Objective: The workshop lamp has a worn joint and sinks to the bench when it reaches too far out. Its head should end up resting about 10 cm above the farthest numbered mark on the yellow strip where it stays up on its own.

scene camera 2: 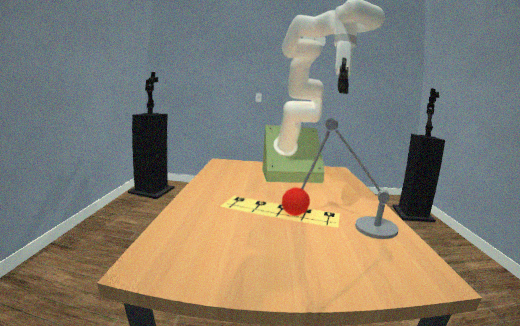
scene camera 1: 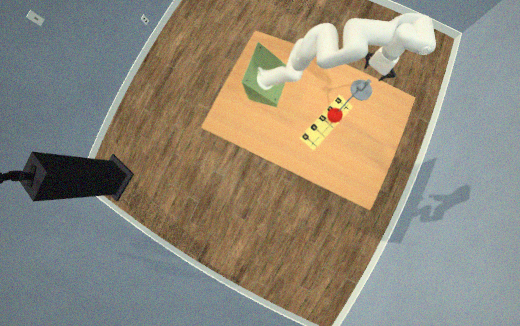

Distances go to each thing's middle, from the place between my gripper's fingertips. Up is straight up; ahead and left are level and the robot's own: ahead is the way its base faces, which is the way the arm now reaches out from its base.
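The yellow strip point(scene camera 2: 318, 217) is 440 mm below my hand, 170 mm to the right of it and 50 mm behind it. My hand is 30 mm short of the round grey lamp base point(scene camera 2: 377, 227), 180 mm to the right of it and 400 mm above it.
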